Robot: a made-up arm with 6 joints.
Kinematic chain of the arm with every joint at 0, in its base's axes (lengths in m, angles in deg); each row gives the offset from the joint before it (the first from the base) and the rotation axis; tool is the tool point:
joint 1: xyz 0 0 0.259 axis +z
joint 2: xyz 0 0 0 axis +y
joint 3: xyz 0 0 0.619 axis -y
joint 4: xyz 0 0 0 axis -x
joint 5: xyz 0.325 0 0 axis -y
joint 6: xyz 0 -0.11 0 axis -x
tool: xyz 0 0 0
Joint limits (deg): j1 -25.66..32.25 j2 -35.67..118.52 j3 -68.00..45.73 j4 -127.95..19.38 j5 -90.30..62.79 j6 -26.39..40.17
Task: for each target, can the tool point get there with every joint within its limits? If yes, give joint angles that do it. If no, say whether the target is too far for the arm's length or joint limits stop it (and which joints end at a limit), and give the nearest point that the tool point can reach.
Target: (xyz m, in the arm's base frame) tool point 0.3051 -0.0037 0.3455
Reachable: yes | joints 0.21 52.98 -51.79 -87.51 -67.62 -11.67
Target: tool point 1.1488 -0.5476 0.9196
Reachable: no: too far | nearest point 0.7257 -0.3459 0.6763 | short by 0.528 m
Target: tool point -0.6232 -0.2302 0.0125
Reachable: no: joint limits stop it (at a limit: joint 2, joint 3) | nearest point -0.1362 -0.0503 0.4951 | short by 0.709 m
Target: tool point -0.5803 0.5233 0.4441
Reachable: no: joint limits stop it (at a limit: joint 2, joint 3, joint 4) | nearest point -0.1106 0.0998 0.5148 | short by 0.636 m
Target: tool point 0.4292 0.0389 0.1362
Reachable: yes | joints 7.60 73.18 -26.57 -80.46 1.90 -4.02
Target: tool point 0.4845 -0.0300 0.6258
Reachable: yes | joints 6.17 20.91 -5.74 -41.88 -66.99 34.74
